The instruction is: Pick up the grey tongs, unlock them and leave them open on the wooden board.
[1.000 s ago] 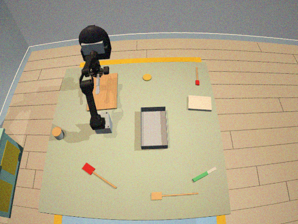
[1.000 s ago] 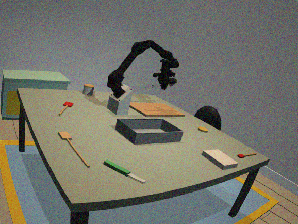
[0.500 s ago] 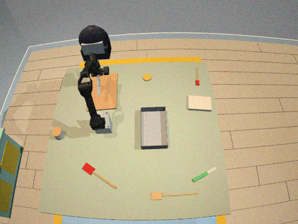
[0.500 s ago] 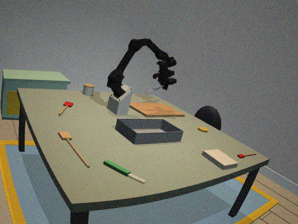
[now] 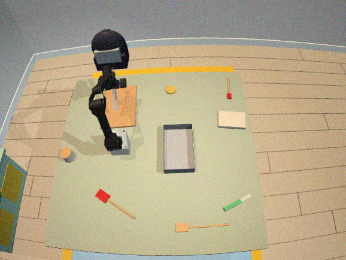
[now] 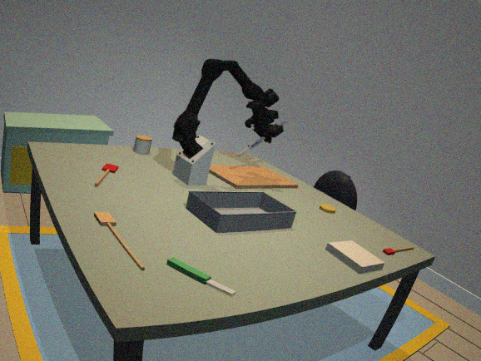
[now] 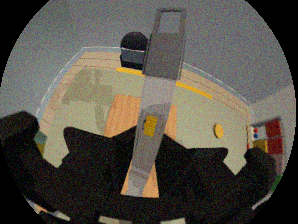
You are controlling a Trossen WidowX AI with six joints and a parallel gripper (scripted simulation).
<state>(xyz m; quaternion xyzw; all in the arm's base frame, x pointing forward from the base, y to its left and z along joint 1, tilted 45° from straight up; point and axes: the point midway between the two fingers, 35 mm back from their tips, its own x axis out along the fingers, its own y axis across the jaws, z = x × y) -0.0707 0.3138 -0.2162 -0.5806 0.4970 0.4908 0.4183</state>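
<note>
Now: gripper tip 1 cm short of the wooden board, 5 cm to the left of it and 16 cm above it. The rest, counted from my gripper tip: white block: 78 cm ahead, 17 cm to the right, 15 cm below; then yellow disc: 36 cm ahead, 9 cm to the left, 15 cm below.
</note>
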